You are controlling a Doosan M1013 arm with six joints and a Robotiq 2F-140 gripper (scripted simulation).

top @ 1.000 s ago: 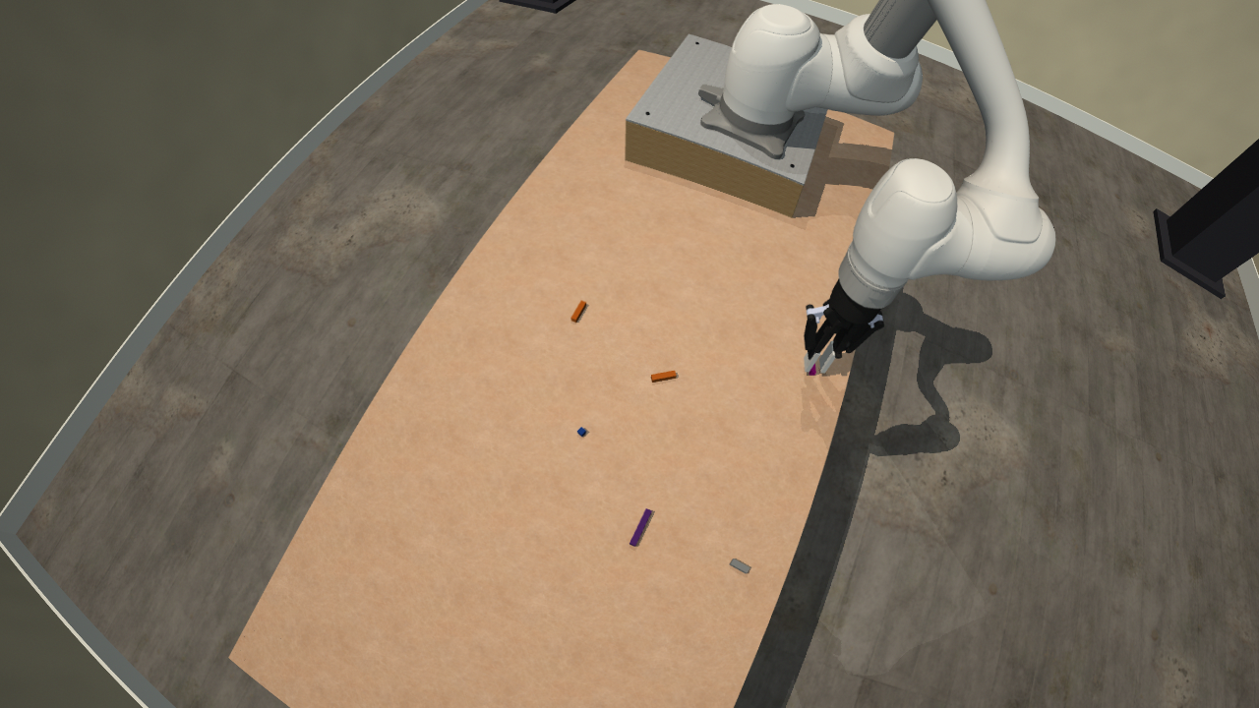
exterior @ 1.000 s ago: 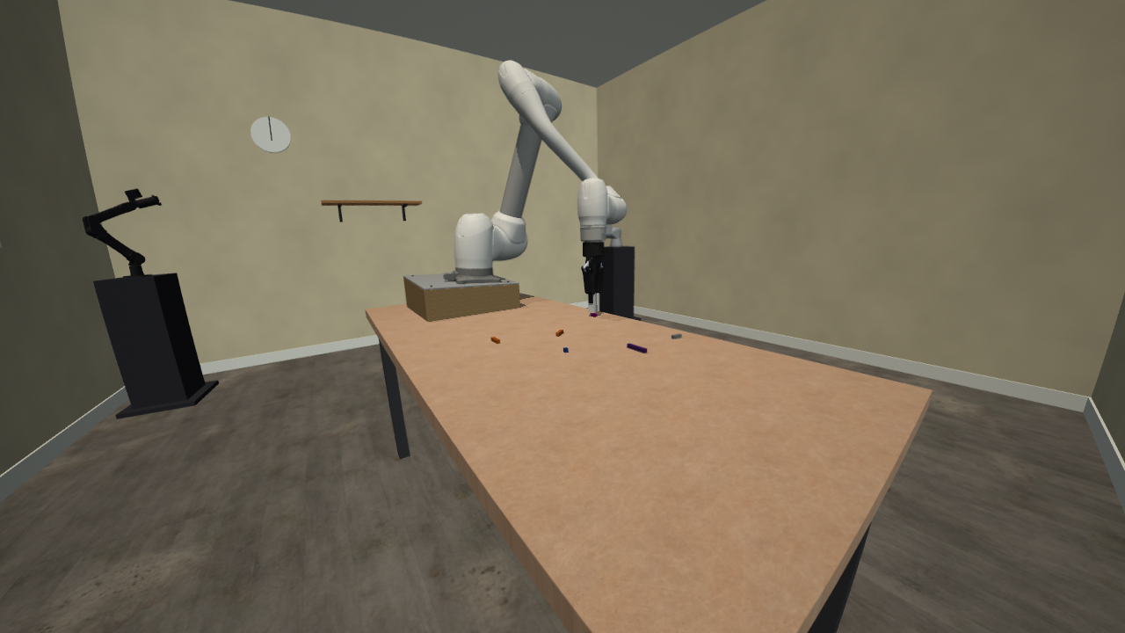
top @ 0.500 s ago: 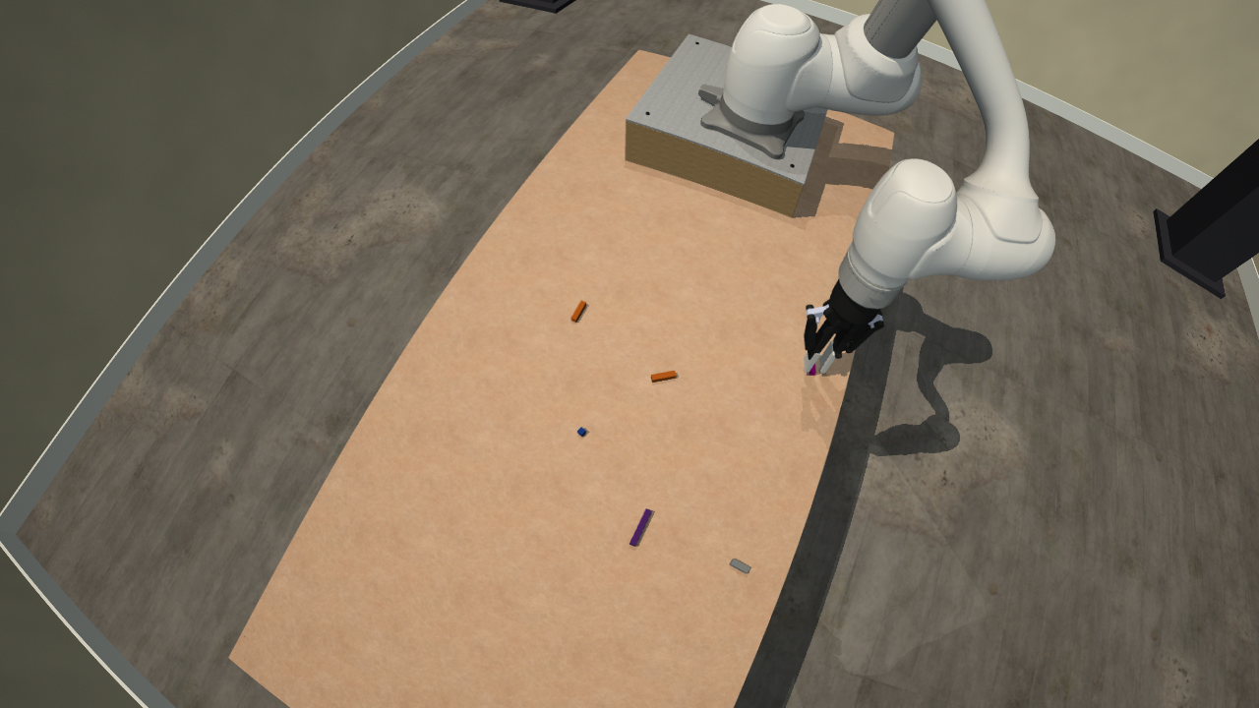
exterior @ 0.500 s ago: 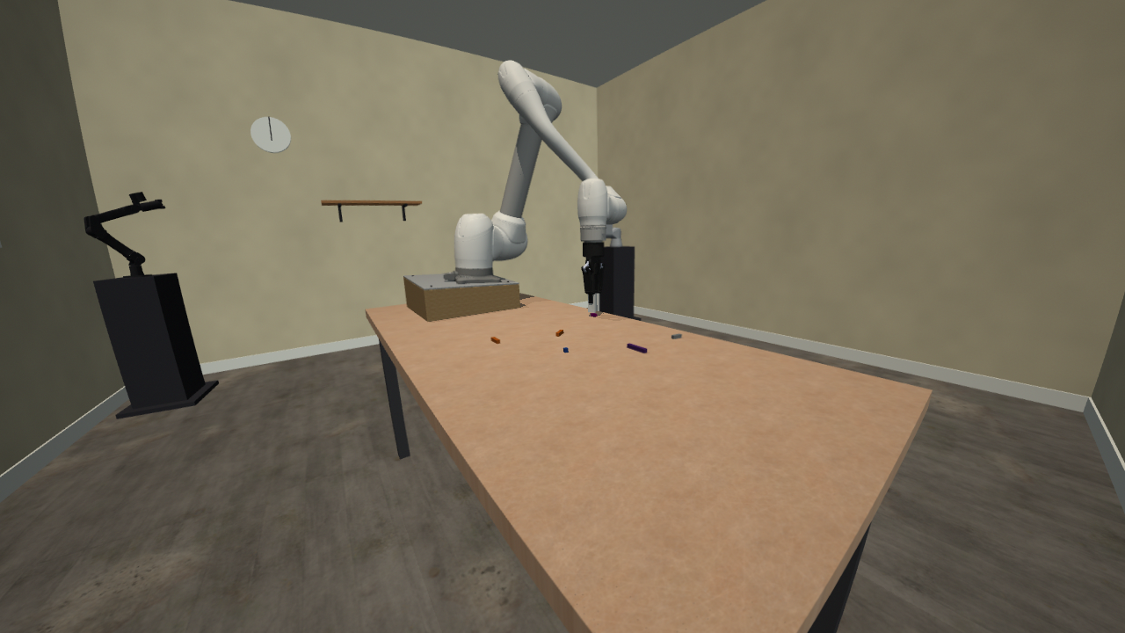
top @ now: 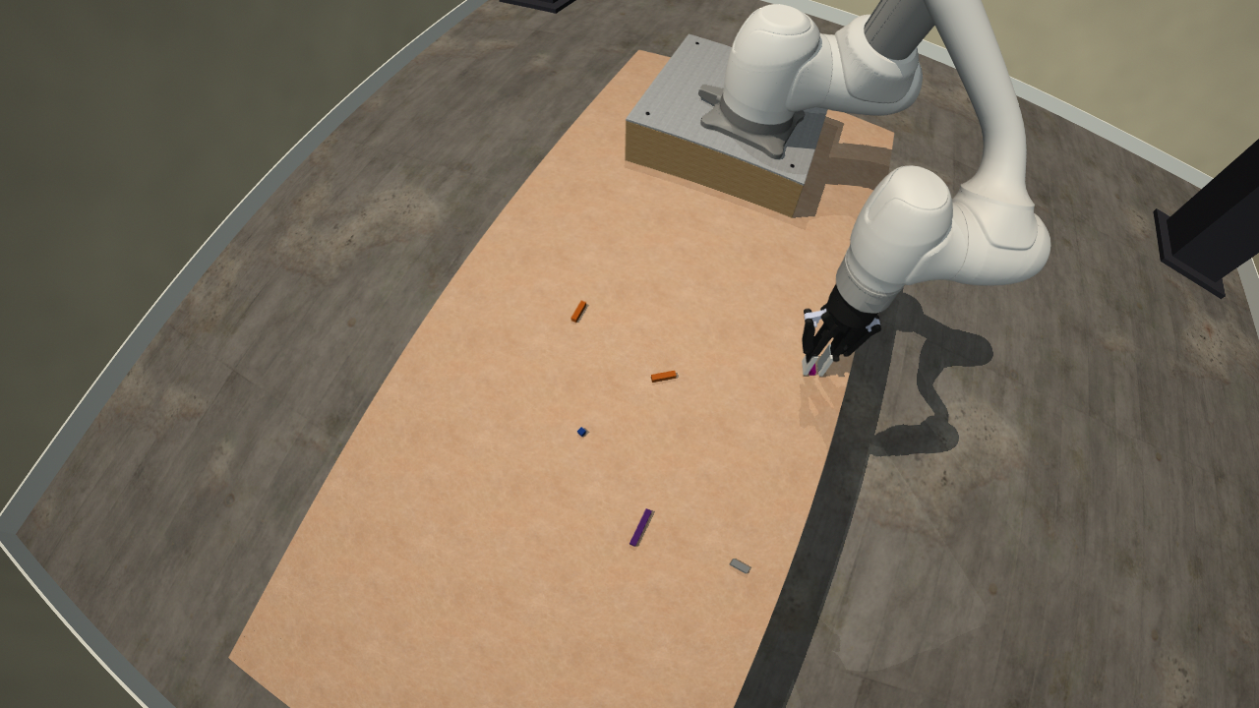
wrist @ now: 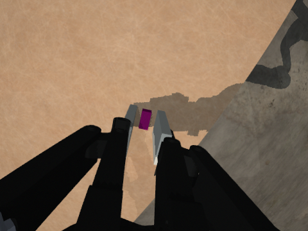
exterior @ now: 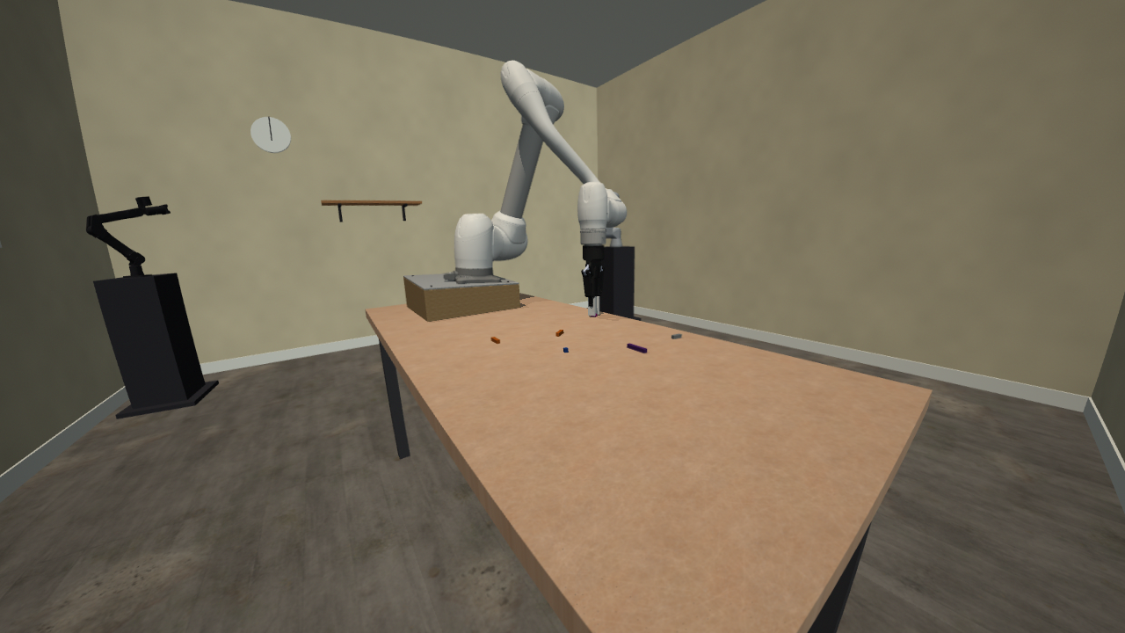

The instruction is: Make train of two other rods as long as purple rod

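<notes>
Now: the magenta rod 30 mm below my hand. From my hand the other things lie so: purple rod: 380 mm ahead, 130 mm to the right, 30 mm below; then grey rod: 360 mm ahead, 30 mm to the left, 30 mm below; then orange rod: 220 mm to the right, 140 mm ahead, 30 mm below.
</notes>
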